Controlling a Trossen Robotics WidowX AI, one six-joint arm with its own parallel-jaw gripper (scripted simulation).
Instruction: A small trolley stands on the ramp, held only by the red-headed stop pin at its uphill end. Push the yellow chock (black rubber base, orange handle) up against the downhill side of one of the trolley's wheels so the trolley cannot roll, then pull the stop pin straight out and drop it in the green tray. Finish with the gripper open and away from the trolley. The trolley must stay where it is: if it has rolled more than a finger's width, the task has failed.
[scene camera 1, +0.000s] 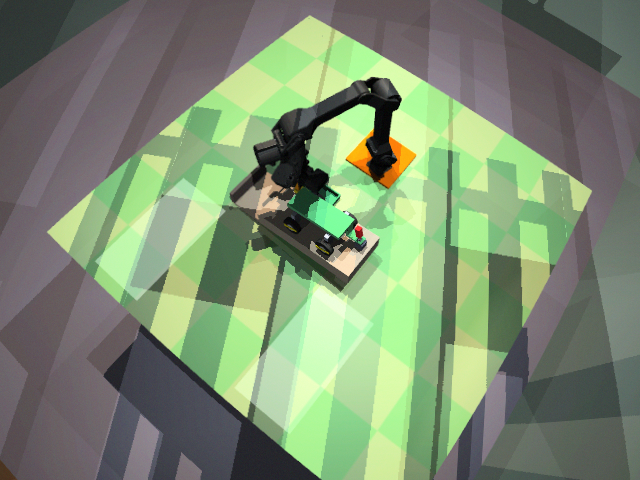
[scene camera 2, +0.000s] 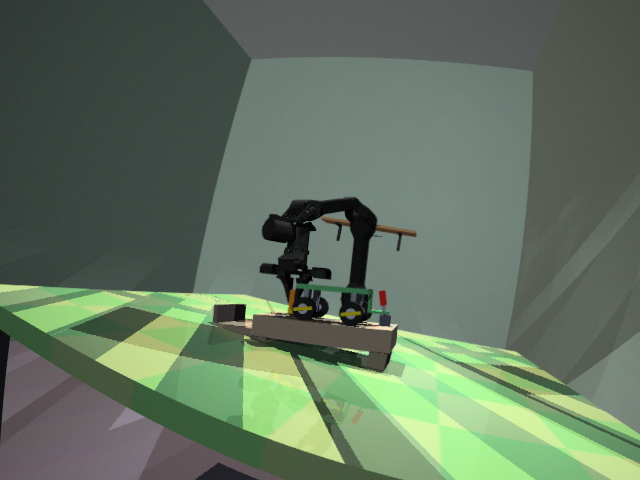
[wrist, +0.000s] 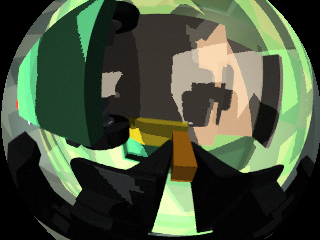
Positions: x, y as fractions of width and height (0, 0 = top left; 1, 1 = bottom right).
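A green-decked trolley (scene camera 1: 0.51, 0.45) is part of the scene, and scene camera 2 (scene camera 2: 0.55, 0.65) and the wrist view (wrist: 0.19, 0.38) show the trolley too. There is also a ramp (scene camera 2: 0.57, 0.70), which can be seen as well in scene camera 1 (scene camera 1: 0.54, 0.54) and in the wrist view (wrist: 0.53, 0.28), along with a raised stop block (wrist: 0.84, 0.47). A yellow chock (wrist: 0.46, 0.55) is held by the gripper (scene camera 2: 0.46, 0.63), and the gripper appears in scene camera 1 (scene camera 1: 0.47, 0.39) and in the wrist view (wrist: 0.56, 0.61) too.
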